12 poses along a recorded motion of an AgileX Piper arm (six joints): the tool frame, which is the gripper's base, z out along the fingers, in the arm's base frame.
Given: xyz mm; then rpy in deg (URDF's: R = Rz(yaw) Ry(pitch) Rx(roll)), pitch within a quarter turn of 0, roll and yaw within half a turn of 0.
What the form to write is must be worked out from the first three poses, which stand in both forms.
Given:
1: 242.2 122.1 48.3 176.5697 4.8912 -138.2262
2: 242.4 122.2 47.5 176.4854 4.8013 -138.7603
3: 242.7 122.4 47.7 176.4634 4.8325 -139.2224
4: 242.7 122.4 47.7 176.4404 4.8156 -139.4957
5: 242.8 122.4 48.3 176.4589 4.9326 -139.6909
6: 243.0 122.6 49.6 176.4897 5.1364 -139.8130
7: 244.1 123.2 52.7 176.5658 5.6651 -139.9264
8: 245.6 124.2 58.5 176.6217 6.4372 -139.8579
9: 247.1 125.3 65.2 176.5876 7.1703 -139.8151
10: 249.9 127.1 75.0 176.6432 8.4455 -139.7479
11: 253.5 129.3 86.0 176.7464 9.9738 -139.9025
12: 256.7 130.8 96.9 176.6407 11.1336 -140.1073
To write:
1: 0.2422 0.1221 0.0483 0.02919 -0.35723 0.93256 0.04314
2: 0.2424 0.1222 0.0475 0.02840 -0.35289 0.93422 0.04342
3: 0.2427 0.1224 0.0477 0.02876 -0.34913 0.93562 0.04358
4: 0.2427 0.1224 0.0477 0.02865 -0.34690 0.93645 0.04365
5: 0.2428 0.1224 0.0483 0.02974 -0.34532 0.93699 0.04380
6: 0.2430 0.1226 0.0496 0.03155 -0.34434 0.93728 0.04412
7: 0.2441 0.1232 0.0527 0.03615 -0.34344 0.93740 0.04504
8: 0.2456 0.1242 0.0585 0.04261 -0.34405 0.93681 0.04690
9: 0.2471 0.1253 0.0652 0.04849 -0.34446 0.93625 0.04938
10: 0.2499 0.1271 0.0750 0.05906 -0.34503 0.93525 0.05275
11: 0.2535 0.1293 0.0860 0.07193 -0.34370 0.93462 0.05636
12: 0.2567 0.1308 0.0969 0.08120 -0.34206 0.93421 0.06050
